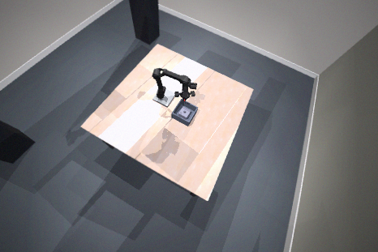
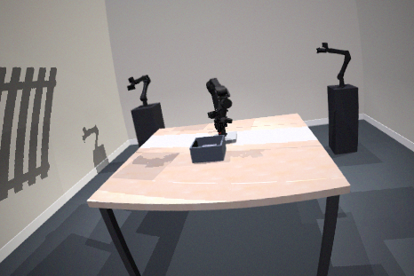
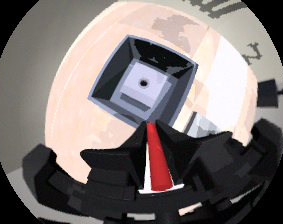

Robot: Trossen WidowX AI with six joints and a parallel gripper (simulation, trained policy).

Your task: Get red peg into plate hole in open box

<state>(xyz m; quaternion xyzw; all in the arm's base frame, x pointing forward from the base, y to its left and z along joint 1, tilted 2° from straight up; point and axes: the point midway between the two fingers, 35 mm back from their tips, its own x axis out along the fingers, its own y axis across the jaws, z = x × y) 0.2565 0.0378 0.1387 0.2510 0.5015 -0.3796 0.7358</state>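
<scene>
My gripper tip is now 10 cm above the dark grey box, 7 cm to the left of it and 5 cm short of it. The rest, counted from my gripper tip: red peg: 3 cm above, 1 cm to the left, 1 cm behind.
</scene>
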